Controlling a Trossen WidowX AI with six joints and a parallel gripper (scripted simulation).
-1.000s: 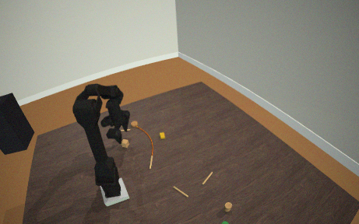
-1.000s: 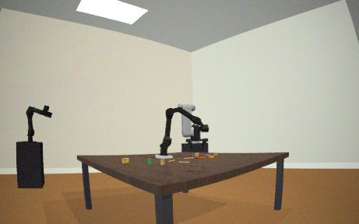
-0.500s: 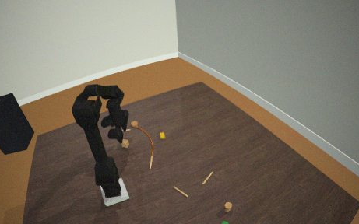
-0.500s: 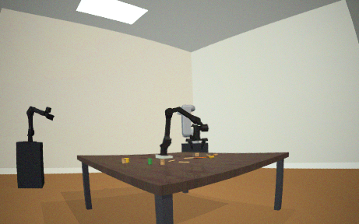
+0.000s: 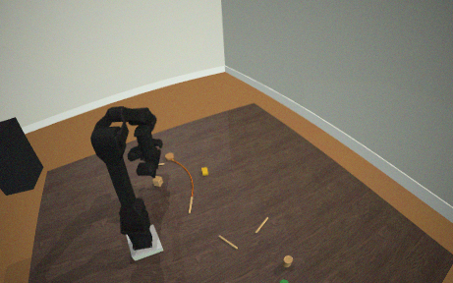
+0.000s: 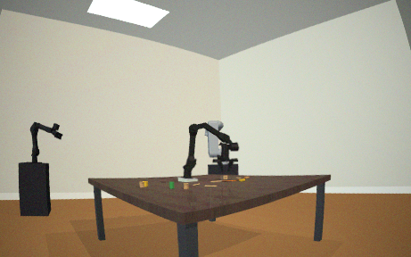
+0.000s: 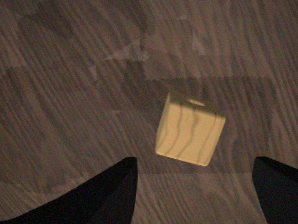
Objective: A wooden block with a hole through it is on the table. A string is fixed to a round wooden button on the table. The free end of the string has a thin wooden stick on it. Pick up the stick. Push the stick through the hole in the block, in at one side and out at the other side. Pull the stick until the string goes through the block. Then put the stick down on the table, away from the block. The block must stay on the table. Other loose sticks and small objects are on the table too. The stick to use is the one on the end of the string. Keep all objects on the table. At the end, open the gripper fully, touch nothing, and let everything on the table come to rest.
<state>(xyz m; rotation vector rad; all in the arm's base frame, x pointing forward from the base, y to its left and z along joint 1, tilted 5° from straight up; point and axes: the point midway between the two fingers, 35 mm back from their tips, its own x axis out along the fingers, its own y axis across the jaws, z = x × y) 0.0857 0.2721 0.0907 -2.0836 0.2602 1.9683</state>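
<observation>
My gripper tip is now 40 mm above the wooden block. Also, from my gripper tip: wooden cylinder: 490 mm to the right, 310 mm ahead, 40 mm below; then yellow block: 200 mm ahead, 50 mm below; then round wooden button: 150 mm to the left, 70 mm ahead, 50 mm below.
</observation>
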